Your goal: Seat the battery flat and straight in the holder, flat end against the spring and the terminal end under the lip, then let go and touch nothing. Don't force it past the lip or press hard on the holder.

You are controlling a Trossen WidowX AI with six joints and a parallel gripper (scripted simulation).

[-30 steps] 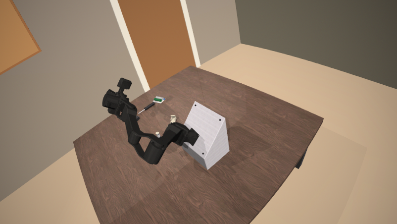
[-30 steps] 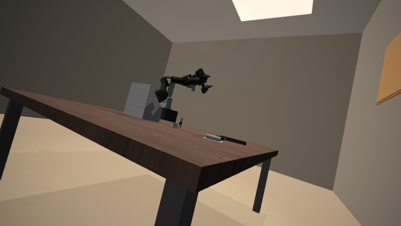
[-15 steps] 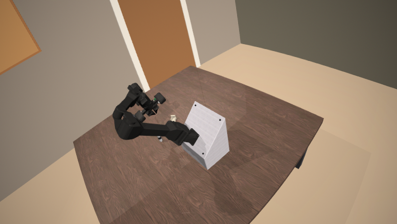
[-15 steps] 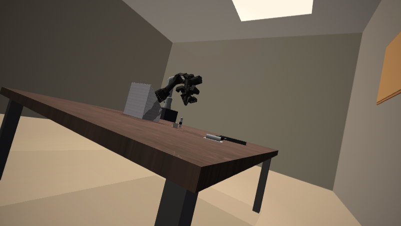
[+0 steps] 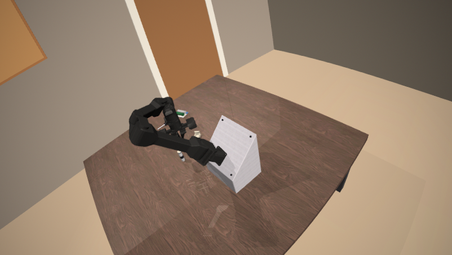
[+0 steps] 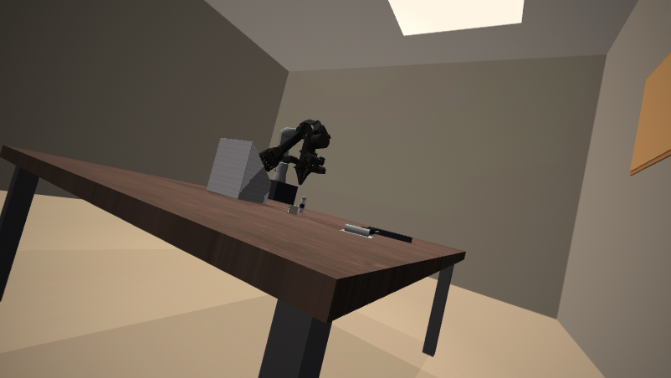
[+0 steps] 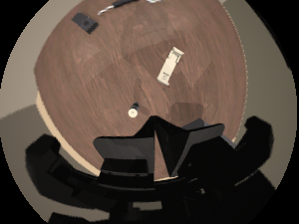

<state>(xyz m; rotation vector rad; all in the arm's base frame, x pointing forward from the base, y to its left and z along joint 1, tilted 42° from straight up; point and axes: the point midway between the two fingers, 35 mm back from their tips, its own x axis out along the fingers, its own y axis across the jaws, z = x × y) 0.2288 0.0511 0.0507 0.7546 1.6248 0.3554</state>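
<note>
Now: the cylindrical battery 80 mm below my gripper tip and 40 mm to the left of it. The rest, counted from my gripper tip: black-handled screwdriver: 380 mm ahead, 100 mm below, 10 mm to the right.
</note>
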